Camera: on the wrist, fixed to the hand. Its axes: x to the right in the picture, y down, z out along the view.
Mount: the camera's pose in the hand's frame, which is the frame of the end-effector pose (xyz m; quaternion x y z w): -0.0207 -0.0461 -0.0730 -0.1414 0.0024 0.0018 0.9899
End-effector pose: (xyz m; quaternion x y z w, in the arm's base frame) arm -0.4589 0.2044 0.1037 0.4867 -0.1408 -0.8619 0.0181
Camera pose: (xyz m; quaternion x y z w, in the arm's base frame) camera -0.3815 0.2357 0.0734 0.4811 -0.0183 -0.8720 0.0886
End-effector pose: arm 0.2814 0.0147 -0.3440 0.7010 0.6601 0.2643 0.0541
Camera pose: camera 0.2080 -0.0193 -0.3074 0.6869 0.6150 0.3568 0.1506
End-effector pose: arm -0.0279 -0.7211 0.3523 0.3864 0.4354 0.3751 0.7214
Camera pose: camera -0.0925 -0.7418 0.2950 0.2804 0.3790 0.4351 0.7671
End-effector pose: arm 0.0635 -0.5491 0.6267 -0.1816 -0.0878 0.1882 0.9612
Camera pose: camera 0.0771 -0.6201 0.5752 -0.3163 -0.1109 0.1752 0.9257
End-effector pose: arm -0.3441 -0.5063 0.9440 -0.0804 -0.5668 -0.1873 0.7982
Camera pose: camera -0.3042 -0.5691 0.8956 -0.1930 -0.5326 -0.2643 0.7805
